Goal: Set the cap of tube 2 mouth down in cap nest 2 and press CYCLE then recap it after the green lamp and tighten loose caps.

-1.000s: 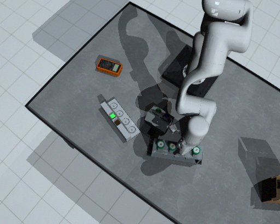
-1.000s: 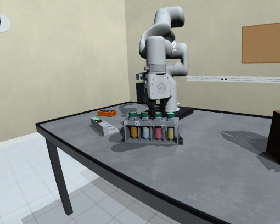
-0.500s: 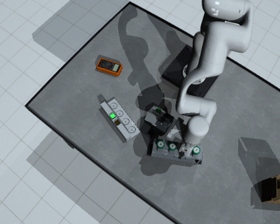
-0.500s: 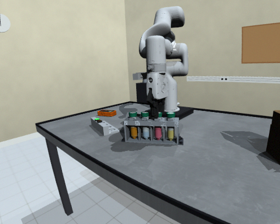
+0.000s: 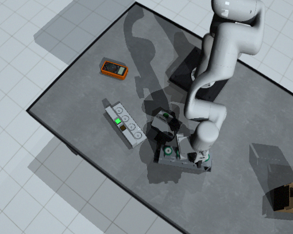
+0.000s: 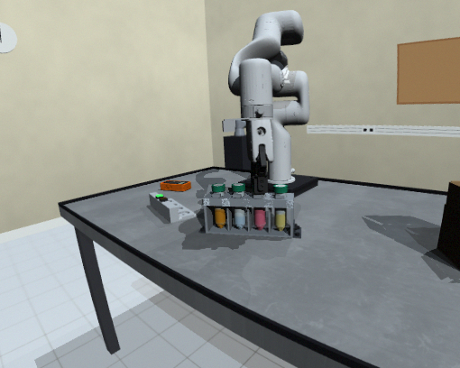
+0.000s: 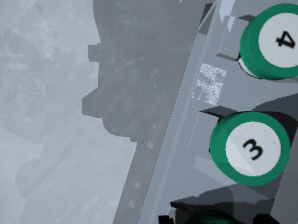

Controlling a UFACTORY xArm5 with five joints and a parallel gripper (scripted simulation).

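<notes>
Right now my hand is 1 cm above the tube 2's threaded neck. Round my hand: key housing: 18 cm to the right, 8 cm below, 8 cm behind; then green key: 20 cm to the right, 10 cm behind, 6 cm below; then blue key: 16 cm to the right, 10 cm behind, 6 cm below.
</notes>
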